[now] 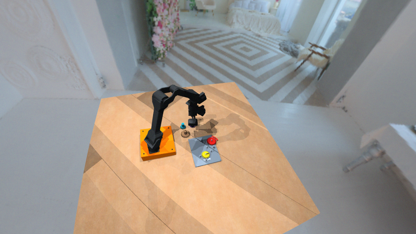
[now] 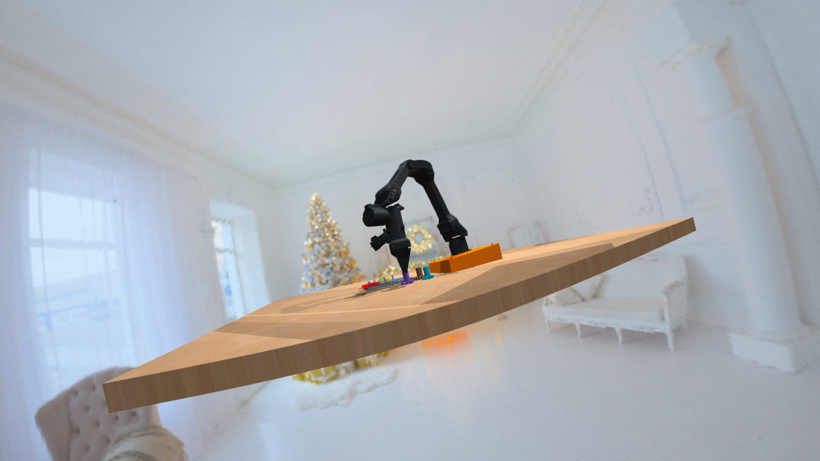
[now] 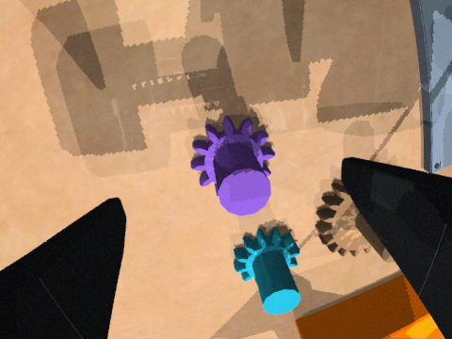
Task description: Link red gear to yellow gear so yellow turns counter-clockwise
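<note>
My gripper tip is 2 cm above the purple gear. From my gripper tip the other things lie so: red gear: 8 cm ahead, 18 cm to the right, 2 cm below; then teal gear: 7 cm behind, 2 cm below; then brown gear: 7 cm behind, 6 cm to the right, 2 cm below.
</note>
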